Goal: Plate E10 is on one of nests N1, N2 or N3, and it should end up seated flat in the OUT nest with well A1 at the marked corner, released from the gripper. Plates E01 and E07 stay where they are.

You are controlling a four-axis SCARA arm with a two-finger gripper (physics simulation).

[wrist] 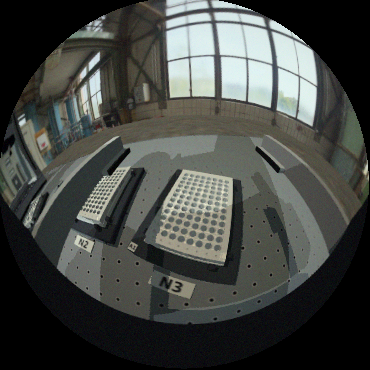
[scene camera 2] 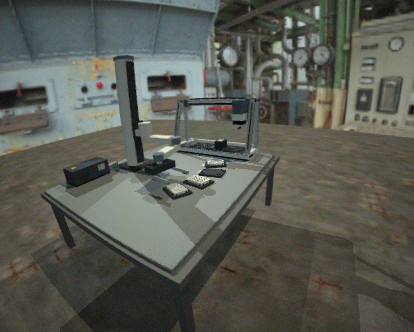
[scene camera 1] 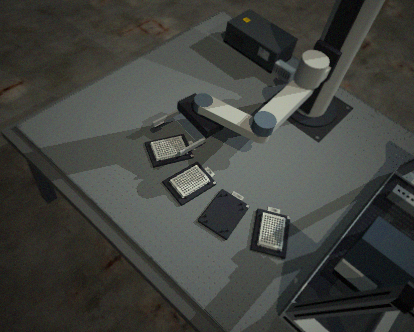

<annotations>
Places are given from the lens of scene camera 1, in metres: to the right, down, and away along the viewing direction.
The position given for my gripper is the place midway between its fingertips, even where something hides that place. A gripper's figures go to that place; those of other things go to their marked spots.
my gripper (scene camera 1: pixel 166 138): -0.15, -0.10, 1.48
black OUT nest (scene camera 1: pixel 224 213): 0.06, 0.17, 1.42
</annotations>
